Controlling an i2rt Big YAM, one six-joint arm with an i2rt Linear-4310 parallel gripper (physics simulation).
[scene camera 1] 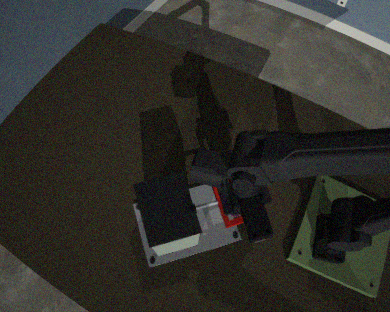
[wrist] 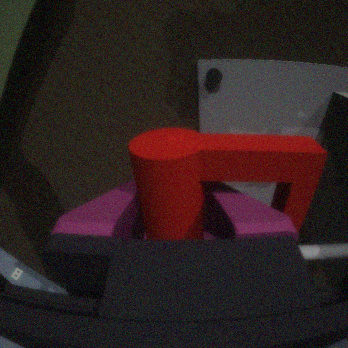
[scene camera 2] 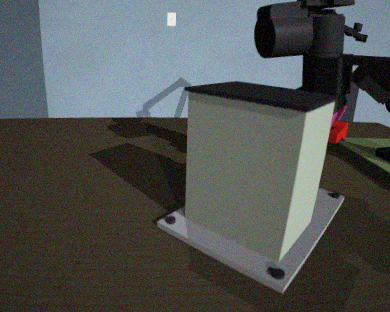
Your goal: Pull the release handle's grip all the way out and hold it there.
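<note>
The release handle is a red bracket on the side of a pale box with a black top. A light rod shows between the bracket and the box in the wrist view, with a gap between them. The handle's round upright grip stands between the magenta fingers of my gripper, which is shut on it. In scene camera 1 the wrist hides the fingers and most of the grip. The box stands on a grey plate.
The grey plate has dark bolts at its corners and lies on the brown table. A green angular base with dark mechanism parts on it is at the right in scene camera 1. My arm reaches in from the right, above the table.
</note>
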